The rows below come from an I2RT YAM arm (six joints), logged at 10 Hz.
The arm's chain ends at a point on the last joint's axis. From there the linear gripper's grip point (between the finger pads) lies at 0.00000 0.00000 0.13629 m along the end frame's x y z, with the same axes.
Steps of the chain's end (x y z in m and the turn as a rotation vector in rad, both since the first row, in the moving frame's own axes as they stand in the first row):
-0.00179, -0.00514, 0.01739, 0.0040, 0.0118, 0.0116
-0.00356, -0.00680, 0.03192, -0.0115, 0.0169, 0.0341
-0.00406, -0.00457, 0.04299, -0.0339, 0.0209, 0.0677
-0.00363, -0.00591, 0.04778, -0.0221, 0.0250, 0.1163
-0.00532, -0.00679, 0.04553, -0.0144, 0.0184, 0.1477
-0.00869, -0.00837, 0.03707, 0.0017, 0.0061, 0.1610
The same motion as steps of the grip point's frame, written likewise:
-0.00018, -0.00568, 0.01738, 0.0040, 0.0118, 0.0116
-0.00128, -0.00519, 0.03189, -0.0115, 0.0169, 0.0341
-0.00137, 0.00014, 0.04288, -0.0339, 0.0209, 0.0677
-0.00041, -0.00271, 0.04770, -0.0221, 0.0250, 0.1163
-0.00297, -0.00465, 0.04549, -0.0144, 0.0184, 0.1477
-0.00784, -0.00853, 0.03707, 0.0017, 0.0061, 0.1610

